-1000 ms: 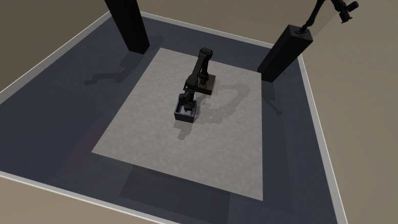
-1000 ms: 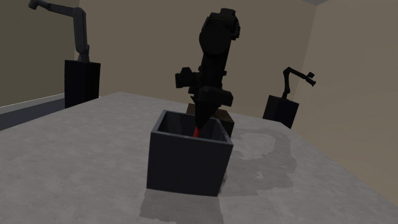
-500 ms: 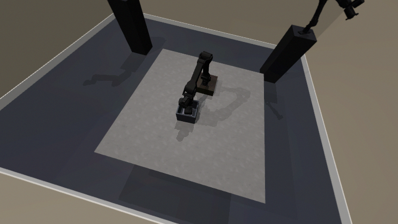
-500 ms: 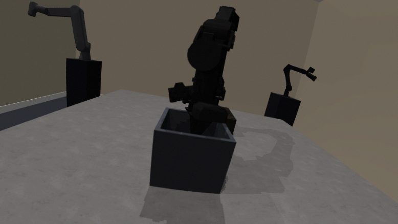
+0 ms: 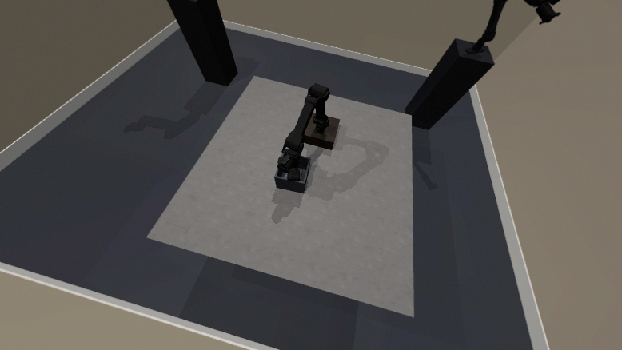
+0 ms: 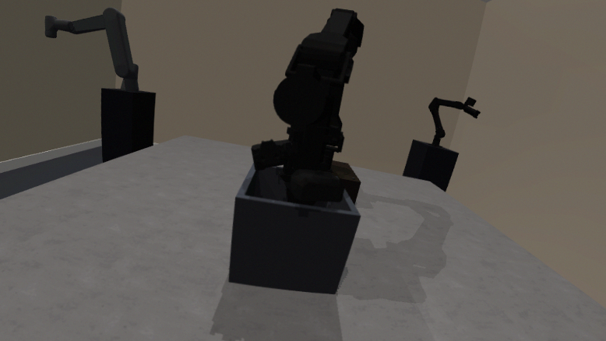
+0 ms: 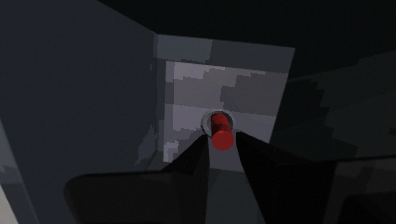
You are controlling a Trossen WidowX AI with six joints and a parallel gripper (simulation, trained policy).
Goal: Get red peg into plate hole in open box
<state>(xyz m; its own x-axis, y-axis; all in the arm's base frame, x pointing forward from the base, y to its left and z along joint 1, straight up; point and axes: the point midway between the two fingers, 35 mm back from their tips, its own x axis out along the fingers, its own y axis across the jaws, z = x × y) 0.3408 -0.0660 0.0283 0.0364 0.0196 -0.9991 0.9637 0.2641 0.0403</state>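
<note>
My gripper tip is 20 mm above the red peg. The rest, counted from my gripper tip: plate (30 mm below).
</note>
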